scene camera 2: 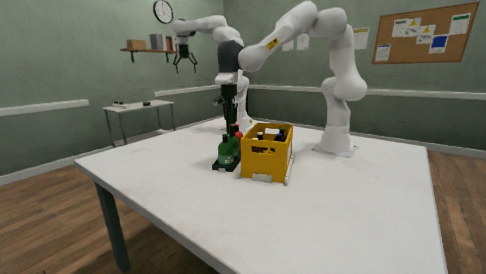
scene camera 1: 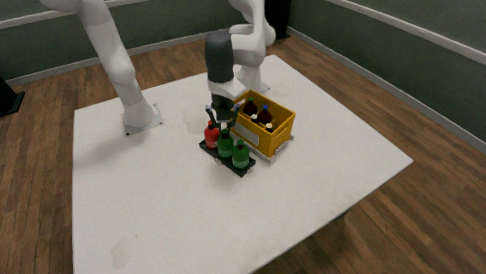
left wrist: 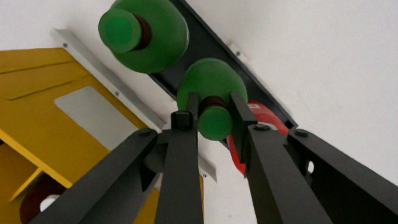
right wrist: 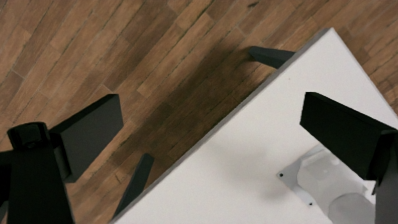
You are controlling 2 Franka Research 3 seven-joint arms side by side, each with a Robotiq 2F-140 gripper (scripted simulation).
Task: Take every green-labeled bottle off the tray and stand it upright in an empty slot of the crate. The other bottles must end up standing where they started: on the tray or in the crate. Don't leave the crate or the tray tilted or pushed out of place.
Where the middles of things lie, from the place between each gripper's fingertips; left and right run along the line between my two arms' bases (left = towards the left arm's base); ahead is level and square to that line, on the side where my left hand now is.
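From my left hand: red bottle [left wrist: 262, 113] 3 cm to the right, 8 cm behind, 8 cm below; yellow crate [scene camera 2: 276, 163] 20 cm to the left, 4 cm behind, 8 cm below.
My right gripper: 850 mm to the right of the red bottle, 360 mm short of it, 330 mm above it. Yellow crate: 1080 mm to the left of my right hand, 400 mm ahead of it, 330 mm below it.
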